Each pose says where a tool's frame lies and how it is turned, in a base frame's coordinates. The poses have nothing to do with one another.
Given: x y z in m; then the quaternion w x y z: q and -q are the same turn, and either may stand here.
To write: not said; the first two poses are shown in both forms.
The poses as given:
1: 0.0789, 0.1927, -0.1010, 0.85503, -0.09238, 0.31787, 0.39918
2: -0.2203, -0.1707, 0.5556, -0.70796, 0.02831, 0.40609, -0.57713
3: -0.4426, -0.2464, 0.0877, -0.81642, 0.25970, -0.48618, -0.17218
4: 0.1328, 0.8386, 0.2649, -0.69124, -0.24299, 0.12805, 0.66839
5: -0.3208, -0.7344, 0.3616, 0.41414, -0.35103, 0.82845, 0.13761
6: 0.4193, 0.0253, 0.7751, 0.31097, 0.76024, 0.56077, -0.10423
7: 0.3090, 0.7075, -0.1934, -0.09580, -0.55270, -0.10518, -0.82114
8: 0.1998, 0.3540, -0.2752, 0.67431, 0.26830, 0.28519, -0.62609
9: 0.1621, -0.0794, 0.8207, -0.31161, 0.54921, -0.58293, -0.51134
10: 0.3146, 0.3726, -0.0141, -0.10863, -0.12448, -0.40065, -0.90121
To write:
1: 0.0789, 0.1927, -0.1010, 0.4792, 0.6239, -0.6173, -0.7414, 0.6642, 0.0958
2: -0.2203, -0.1707, 0.5556, 0.0040, 0.8402, 0.5423, -0.7942, 0.3322, -0.5088
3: -0.4426, -0.2464, 0.0877, 0.4680, 0.0286, -0.8833, -0.5337, 0.8058, -0.2566
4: 0.1328, 0.8386, 0.2649, 0.0737, -0.9863, -0.1478, 0.8618, -0.0116, 0.5071
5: -0.3208, -0.7344, 0.3616, -0.4105, -0.4676, -0.7828, -0.6956, 0.7157, -0.0627
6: 0.4193, 0.0253, 0.7751, 0.3493, 0.7878, -0.5072, 0.9175, -0.1777, 0.3559
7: 0.3090, 0.7075, -0.1934, -0.3707, 0.2736, 0.8875, -0.0411, -0.9595, 0.2786
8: 0.1998, 0.3540, -0.2752, 0.0534, -0.6913, -0.7206, 0.9974, 0.0721, 0.0047
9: 0.1621, -0.0794, 0.8207, -0.2025, -0.3216, -0.9250, -0.9590, -0.1262, 0.2539
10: 0.3146, 0.3726, -0.0141, -0.9454, 0.2955, 0.1373, -0.0961, -0.6554, 0.7492
